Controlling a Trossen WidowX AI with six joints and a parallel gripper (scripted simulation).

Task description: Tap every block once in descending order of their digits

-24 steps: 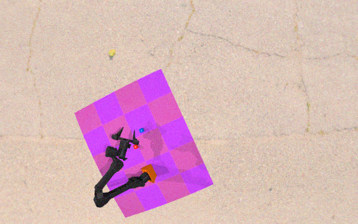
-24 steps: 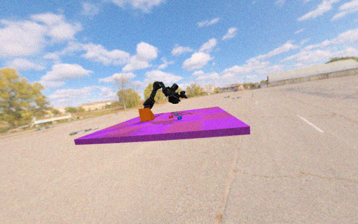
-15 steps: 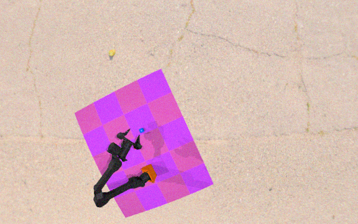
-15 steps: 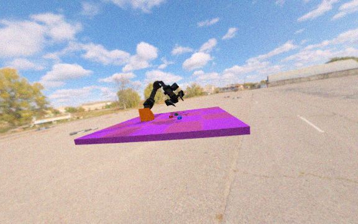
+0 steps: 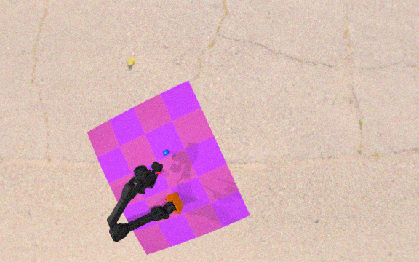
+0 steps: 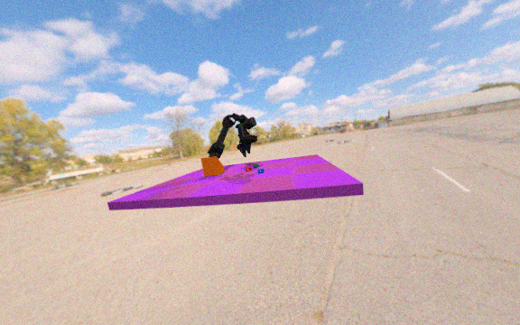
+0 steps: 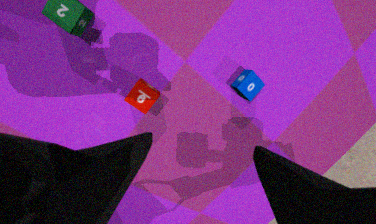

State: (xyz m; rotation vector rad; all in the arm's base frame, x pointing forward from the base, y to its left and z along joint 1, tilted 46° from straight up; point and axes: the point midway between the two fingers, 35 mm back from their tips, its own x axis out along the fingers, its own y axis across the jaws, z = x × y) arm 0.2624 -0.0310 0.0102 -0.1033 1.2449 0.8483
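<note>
Now: the red block 2 cm behind my gripper tip, 5 cm to the left of it and 9 cm below it. From my gripper tip the other things lie so: blue block 9 cm ahead, 5 cm to the right, 10 cm below; then green block 17 cm to the left, 9 cm below.
</note>
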